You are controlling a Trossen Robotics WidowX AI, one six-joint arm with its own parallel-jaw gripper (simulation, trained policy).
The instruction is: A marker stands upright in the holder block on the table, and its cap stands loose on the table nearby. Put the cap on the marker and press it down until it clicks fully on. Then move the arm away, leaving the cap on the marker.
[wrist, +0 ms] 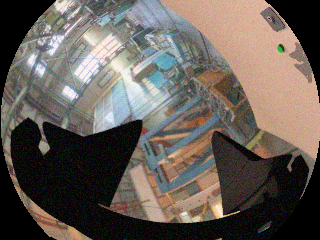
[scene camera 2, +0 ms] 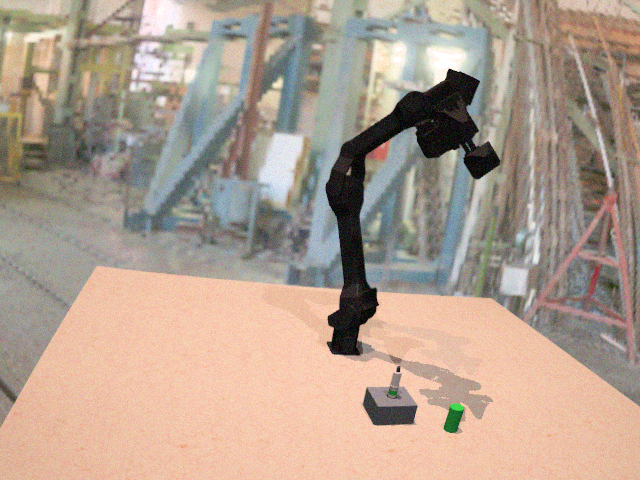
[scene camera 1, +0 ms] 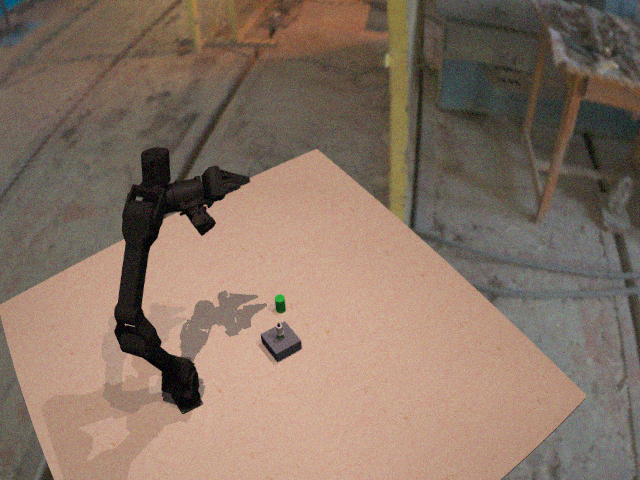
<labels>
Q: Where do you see a holder block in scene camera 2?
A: At 394,415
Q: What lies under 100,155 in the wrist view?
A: The gripper.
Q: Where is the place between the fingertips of the gripper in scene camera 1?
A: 244,182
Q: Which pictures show the gripper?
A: The wrist view, scene camera 2 and scene camera 1: all of them.
</labels>
